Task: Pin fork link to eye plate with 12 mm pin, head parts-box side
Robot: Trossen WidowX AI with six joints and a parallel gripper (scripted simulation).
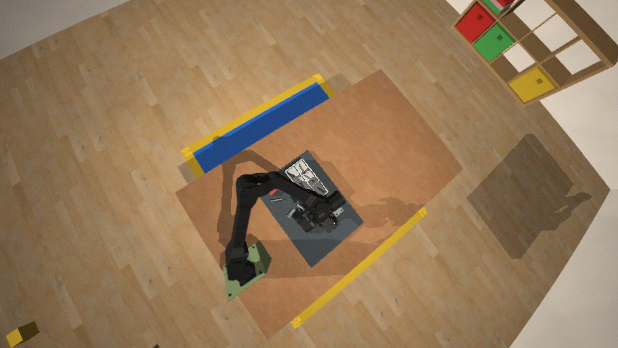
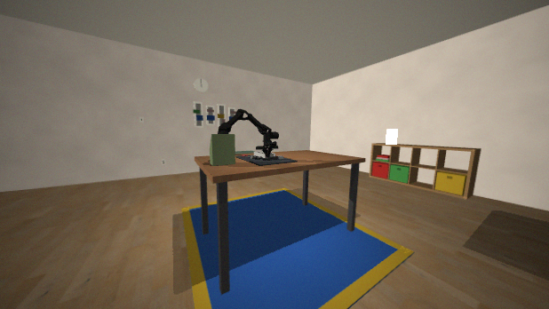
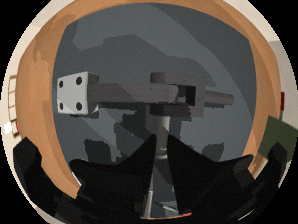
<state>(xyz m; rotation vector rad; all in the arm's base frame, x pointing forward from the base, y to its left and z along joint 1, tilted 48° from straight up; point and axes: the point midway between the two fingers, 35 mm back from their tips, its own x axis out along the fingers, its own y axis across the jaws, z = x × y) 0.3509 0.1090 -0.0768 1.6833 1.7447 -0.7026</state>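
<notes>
Right now my hand is 50 mm to the right of the grey mat and 50 mm above it. Also, from my hand: grey pin: 10 mm to the right, 30 mm below; pale block: 100 mm ahead, 40 mm to the right, 30 mm below; white parts box: 50 mm ahead, 160 mm to the left, 30 mm below.
</notes>
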